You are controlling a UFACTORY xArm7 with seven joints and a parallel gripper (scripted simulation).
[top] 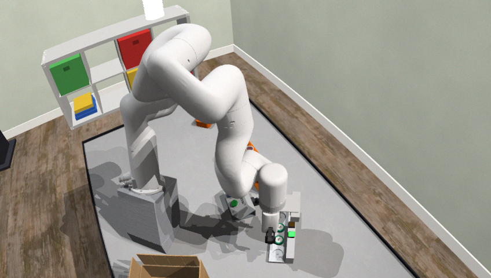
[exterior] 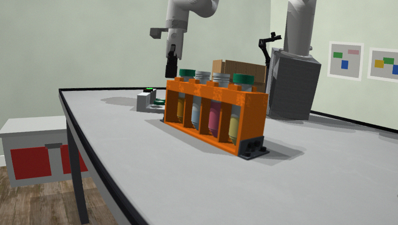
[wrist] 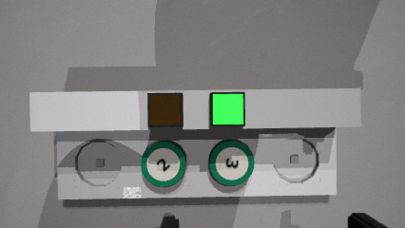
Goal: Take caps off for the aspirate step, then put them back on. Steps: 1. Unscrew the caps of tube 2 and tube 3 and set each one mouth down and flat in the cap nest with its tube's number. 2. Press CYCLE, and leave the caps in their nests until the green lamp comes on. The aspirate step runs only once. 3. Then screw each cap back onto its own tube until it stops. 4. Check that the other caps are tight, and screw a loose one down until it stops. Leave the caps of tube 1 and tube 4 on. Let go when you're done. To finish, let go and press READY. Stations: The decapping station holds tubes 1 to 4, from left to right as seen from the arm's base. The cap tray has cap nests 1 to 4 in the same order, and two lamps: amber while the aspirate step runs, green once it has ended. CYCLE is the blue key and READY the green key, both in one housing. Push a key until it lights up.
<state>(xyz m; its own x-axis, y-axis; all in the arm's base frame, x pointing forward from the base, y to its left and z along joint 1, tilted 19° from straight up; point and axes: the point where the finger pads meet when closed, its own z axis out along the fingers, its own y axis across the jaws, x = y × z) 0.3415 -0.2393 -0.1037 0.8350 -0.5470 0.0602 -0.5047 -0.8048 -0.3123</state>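
Right now my hand is 9 cm above the cap 2, 5 cm short of it and 4 cm to the right of it. The rest, counted from my hand: key housing: 20 cm to the left, 5 cm below, 4 cm behind; then green ready key: 17 cm to the left, 6 cm behind, 4 cm below; then cap 3: 9 cm below, 3 cm ahead, 1 cm to the right.
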